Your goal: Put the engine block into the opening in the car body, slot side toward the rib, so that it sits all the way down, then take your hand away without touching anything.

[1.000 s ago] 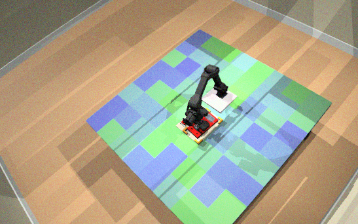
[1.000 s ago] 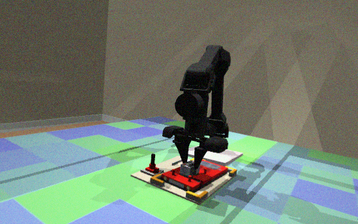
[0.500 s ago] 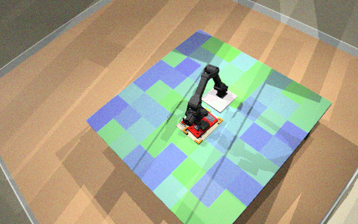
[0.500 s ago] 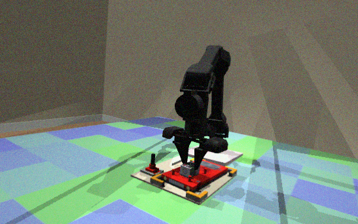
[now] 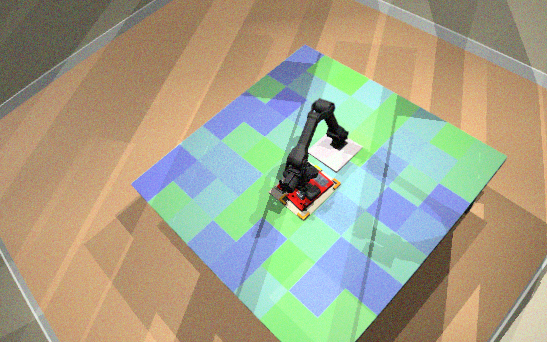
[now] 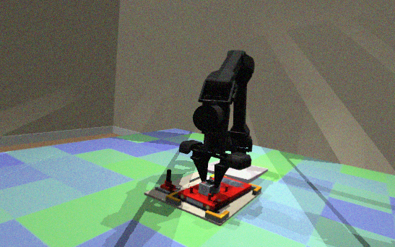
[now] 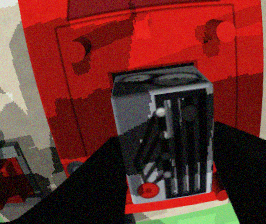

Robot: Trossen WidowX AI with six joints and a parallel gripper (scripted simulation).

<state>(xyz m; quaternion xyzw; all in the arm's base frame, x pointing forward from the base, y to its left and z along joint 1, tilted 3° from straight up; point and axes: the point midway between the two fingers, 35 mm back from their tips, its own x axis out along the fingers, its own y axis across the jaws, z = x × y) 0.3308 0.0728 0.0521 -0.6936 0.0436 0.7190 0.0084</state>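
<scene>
The grey engine block is 10 mm below my gripper tip.
</scene>
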